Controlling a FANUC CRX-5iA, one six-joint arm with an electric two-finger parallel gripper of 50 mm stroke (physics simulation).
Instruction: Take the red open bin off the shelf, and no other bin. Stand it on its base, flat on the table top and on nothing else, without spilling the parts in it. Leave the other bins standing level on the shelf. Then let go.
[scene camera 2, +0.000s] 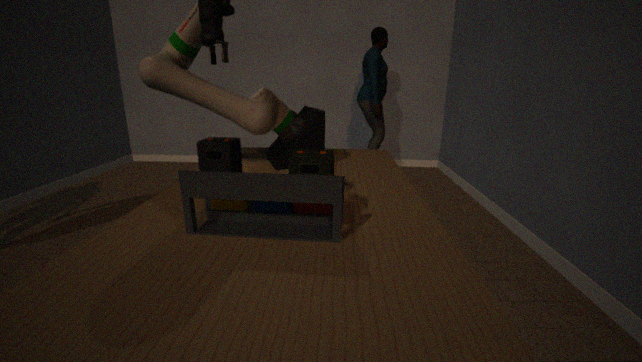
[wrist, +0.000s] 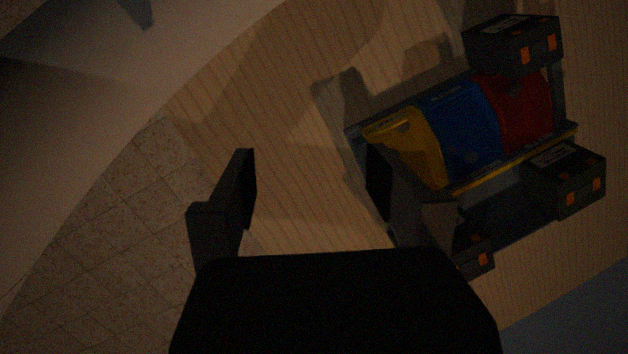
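Seen in the pictures: gripper, between the fingertips: (scene camera 2: 219, 63) (wrist: 311, 168); arm's base, origin of its link: (scene camera 2: 294, 132).
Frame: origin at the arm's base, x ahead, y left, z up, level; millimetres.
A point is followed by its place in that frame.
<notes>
The red bin (scene camera 2: 313, 208) @[x 709, y 99, z -93 mm] (wrist: 525, 112) @[x 664, y 147, z -129 mm] stands on the shelf (scene camera 2: 260, 186) @[x 786, y -20, z -8 mm] at the end of a row, beside the blue bin (scene camera 2: 271, 207) @[x 698, y -11, z -95 mm] (wrist: 462, 127) @[x 617, y 13, z -131 mm]. The yellow bin (scene camera 2: 230, 205) @[x 687, y -122, z -95 mm] (wrist: 412, 145) @[x 593, y -89, z -131 mm] is on the blue bin's other side. In the scene view the row shows through the shelf's opening, its upper part hidden by the shelf's board. A dark case (wrist: 515, 45) @[x 469, y 81, z -10 mm] covers part of the red bin in the wrist view. My gripper (scene camera 2: 219, 53) @[x 327, y -231, z 284 mm] (wrist: 311, 168) @[x 327, y -231, z 284 mm] is open and empty, high above the shelf and off toward the yellow bin's side. The parts in the bins are too dark to make out.
Dark cases with orange latches (scene camera 2: 220, 155) @[x 733, y -122, z 51 mm] (scene camera 2: 312, 162) @[x 764, y 97, z 43 mm] (wrist: 565, 180) @[x 680, y 66, z 56 mm] (wrist: 475, 257) @[x 687, y -120, z 82 mm] stand around the bins. The shelf stands on the wooden table top (scene camera 2: 300, 300) @[x 1008, y 81, z -140 mm] (wrist: 280, 200) @[x 553, y -351, z -140 mm]. The arm's base (scene camera 2: 305, 130) @[x 112, y 57, z 23 mm] is behind it. A person (scene camera 2: 375, 75) stands beyond the table.
</notes>
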